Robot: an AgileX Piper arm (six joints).
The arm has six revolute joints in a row. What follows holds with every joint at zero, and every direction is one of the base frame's.
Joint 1 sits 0.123 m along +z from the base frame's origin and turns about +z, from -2.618 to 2.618 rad.
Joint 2 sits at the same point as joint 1 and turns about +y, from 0 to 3.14 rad.
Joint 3 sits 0.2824 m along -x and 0.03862 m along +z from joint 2 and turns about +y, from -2.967 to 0 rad.
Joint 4 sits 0.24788 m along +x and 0.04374 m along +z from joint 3 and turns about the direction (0.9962, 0, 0.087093), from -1.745 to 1.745 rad.
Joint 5 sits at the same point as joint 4 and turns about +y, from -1.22 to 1.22 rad.
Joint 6 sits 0.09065 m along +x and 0.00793 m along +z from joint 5 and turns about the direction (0.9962, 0, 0.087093), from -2.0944 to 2.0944 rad.
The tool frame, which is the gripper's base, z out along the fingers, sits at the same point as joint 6; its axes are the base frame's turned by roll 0, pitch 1.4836 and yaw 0 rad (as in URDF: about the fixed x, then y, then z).
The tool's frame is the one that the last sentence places.
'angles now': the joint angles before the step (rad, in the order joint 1, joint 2, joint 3, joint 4, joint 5, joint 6). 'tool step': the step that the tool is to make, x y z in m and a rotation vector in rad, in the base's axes. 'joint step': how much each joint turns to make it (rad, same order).
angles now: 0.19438 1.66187 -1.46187 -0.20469 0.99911 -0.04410
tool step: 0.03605 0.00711 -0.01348 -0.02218 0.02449 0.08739
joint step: -0.00598 0.13874 -0.13455 0.03216 0.00663 -0.11118
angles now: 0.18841 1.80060 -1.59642 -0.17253 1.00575 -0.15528
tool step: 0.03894 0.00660 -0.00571 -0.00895 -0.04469 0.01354
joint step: 0.00000 0.13871 -0.17431 -0.01176 -0.00860 -0.01236
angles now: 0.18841 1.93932 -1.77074 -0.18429 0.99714 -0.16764
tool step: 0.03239 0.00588 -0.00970 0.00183 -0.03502 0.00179
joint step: 0.00000 0.12640 -0.15836 -0.00426 -0.00300 -0.00111
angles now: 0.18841 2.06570 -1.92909 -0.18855 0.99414 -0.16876
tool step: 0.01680 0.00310 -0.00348 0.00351 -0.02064 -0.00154
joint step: 0.00001 0.07114 -0.10324 0.00000 0.01126 -0.00067
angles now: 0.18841 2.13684 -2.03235 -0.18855 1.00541 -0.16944
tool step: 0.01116 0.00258 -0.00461 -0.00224 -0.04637 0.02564
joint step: -0.00001 0.03581 -0.03476 -0.00039 -0.05013 -0.01966
